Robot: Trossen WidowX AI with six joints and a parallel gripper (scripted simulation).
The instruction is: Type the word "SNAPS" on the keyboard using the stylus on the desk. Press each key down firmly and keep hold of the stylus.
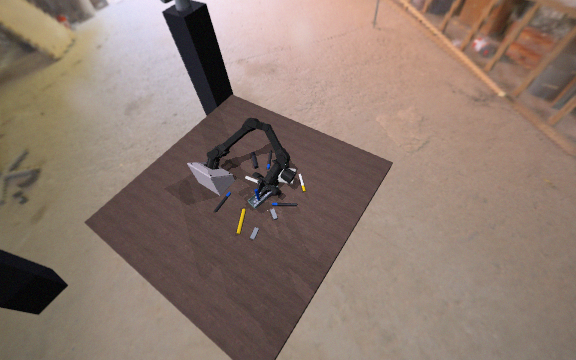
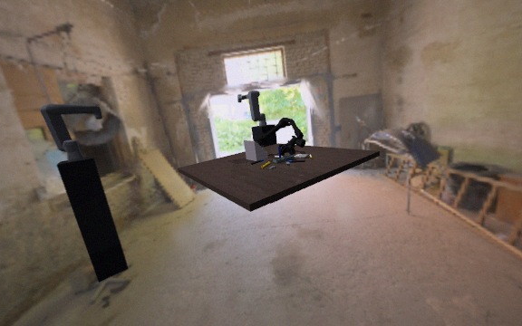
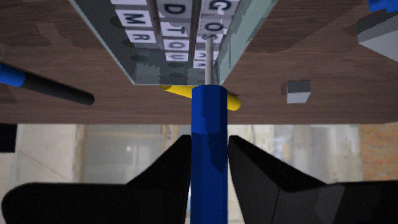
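Now: gripper tip 230 mm to the right of the white pad, 60 mm above it and 30 mm short of it.
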